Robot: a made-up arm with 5 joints.
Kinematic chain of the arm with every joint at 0, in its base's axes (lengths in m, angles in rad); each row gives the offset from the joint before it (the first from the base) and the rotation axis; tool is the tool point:
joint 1: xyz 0 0 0.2 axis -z
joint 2: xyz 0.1 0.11 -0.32 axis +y
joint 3: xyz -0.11 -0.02 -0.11 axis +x
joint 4: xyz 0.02 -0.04 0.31 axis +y
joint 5: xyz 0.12 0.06 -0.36 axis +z
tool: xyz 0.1 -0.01 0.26
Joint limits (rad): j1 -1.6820..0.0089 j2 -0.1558..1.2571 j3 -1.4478..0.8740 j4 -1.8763..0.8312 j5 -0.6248..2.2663
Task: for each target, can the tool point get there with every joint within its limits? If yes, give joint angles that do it. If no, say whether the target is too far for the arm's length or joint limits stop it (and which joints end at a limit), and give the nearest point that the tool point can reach.
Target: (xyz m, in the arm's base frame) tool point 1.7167 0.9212 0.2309
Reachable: no: too far | nearest point 0.4526 0.3255 0.0491 | short by 1.409 m
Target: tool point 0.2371 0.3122 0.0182
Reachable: yes | joints -0.6580 0.6488 0.0596 -0.7528 0.2509
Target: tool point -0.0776 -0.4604 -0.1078
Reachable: no: joint limits stop it (at a limit: joint 1, joint 2, joint 3, joint 4, joint 5) | nearest point 0.0144 -0.3437 0.0614 | short by 0.225 m
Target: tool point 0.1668 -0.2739 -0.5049
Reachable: no: joint limits stop it (at a limit: joint 1, joint 2, joint 3) | nearest point 0.2000 -0.1745 -0.2305 | short by 0.294 m
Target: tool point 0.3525 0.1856 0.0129
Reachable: yes | joints -0.8608 0.7748 0.5711 -1.0915 0.0430
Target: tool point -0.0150 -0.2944 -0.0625
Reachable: no: joint limits stop it (at a limit: joint 1, joint 2, joint 3, joint 4, joint 5) | nearest point 0.0144 -0.3437 0.0614 | short by 0.137 m
